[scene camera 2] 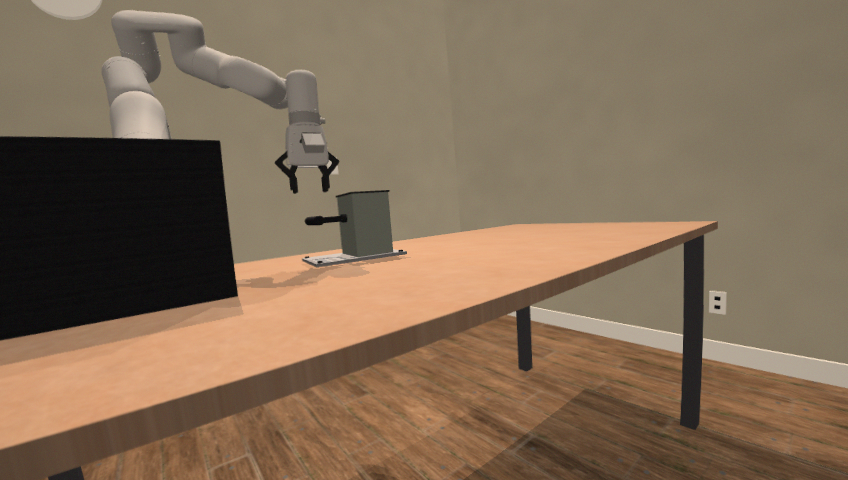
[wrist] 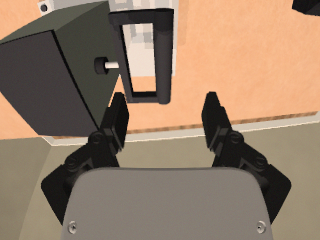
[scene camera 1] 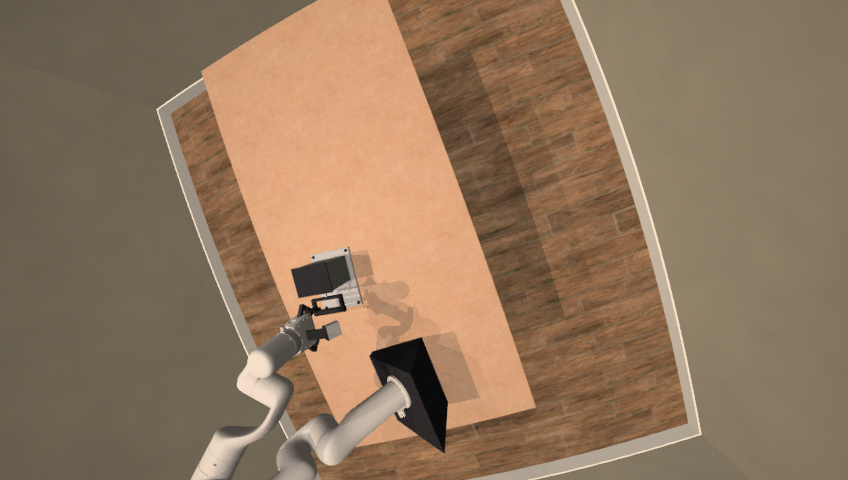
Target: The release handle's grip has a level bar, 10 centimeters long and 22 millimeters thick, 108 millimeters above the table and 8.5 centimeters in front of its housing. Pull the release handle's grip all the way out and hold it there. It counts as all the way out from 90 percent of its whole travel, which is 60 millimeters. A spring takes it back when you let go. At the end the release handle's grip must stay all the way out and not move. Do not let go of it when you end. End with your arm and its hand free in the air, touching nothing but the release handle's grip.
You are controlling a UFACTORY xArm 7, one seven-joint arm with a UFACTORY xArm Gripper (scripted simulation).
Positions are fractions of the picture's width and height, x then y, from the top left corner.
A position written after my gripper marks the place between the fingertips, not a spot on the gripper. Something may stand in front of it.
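Note:
Grey base plate (scene camera 1: 0.41,0.61), seen. My gripper (wrist: 0.52,0.43), same.

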